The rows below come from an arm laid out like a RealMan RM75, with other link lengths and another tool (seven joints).
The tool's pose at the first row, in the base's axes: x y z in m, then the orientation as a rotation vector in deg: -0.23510 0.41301 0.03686 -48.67 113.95 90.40
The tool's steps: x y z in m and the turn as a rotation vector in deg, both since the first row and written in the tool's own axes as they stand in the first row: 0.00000 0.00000 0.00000 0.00 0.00 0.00; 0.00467 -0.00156 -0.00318 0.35 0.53 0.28; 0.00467 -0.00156 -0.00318 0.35 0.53 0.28; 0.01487 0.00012 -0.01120 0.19 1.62 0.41; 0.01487 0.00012 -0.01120 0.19 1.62 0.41; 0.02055 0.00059 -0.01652 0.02 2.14 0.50; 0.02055 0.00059 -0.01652 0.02 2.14 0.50; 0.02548 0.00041 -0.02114 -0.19 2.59 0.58; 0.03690 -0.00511 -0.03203 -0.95 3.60 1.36; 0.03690 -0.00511 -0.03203 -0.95 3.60 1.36; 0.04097 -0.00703 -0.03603 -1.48 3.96 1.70; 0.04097 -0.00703 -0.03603 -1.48 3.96 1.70; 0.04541 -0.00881 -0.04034 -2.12 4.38 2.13
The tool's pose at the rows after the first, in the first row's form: -0.23510 0.41301 0.03686 -48.67 113.95 90.40; -0.23721 0.40883 0.03333 -48.80 114.74 90.09; -0.23721 0.40883 0.03333 -48.80 114.74 90.09; -0.24540 0.39943 0.02937 -49.78 115.49 90.20; -0.24540 0.39943 0.02937 -49.78 115.49 90.20; -0.24962 0.39330 0.02705 -50.27 115.81 90.37; -0.24962 0.39330 0.02705 -50.27 115.81 90.37; -0.25286 0.38789 0.02463 -50.71 116.04 90.59; -0.25674 0.37439 0.01556 -51.30 116.83 91.75; -0.25674 0.37439 0.01556 -51.30 116.83 91.75; -0.25815 0.36947 0.01238 -51.56 116.99 92.49; -0.25815 0.36947 0.01238 -51.56 116.99 92.49; -0.25992 0.36420 0.00913 -51.83 117.18 93.40
